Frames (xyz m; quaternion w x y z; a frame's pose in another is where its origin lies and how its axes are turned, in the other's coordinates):
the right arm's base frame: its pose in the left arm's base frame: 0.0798 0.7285 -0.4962 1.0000 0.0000 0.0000 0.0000
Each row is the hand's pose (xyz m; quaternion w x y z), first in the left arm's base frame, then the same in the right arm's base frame.
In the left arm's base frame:
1: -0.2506 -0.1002 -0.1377 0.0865 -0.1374 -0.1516 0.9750
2: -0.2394 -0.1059 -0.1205 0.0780 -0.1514 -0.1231 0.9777
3: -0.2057 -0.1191 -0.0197 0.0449 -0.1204 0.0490 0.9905
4: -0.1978 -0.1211 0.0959 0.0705 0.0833 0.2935 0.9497
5: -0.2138 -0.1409 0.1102 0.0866 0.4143 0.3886 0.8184
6: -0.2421 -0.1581 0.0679 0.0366 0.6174 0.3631 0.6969
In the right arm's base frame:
1: -0.3304 -0.8287 0.3585 0.0865 -0.1374 -0.1516 0.9750
2: -0.3192 -0.8344 0.3757 0.0780 -0.1514 -0.1231 0.9777
3: -0.2855 -0.8476 0.4765 0.0449 -0.1204 0.0490 0.9905
4: -0.2776 -0.8496 0.5921 0.0705 0.0833 0.2935 0.9497
5: -0.2936 -0.8694 0.6064 0.0866 0.4143 0.3886 0.8184
6: -0.3219 -0.8866 0.5641 0.0366 0.6174 0.3631 0.6969

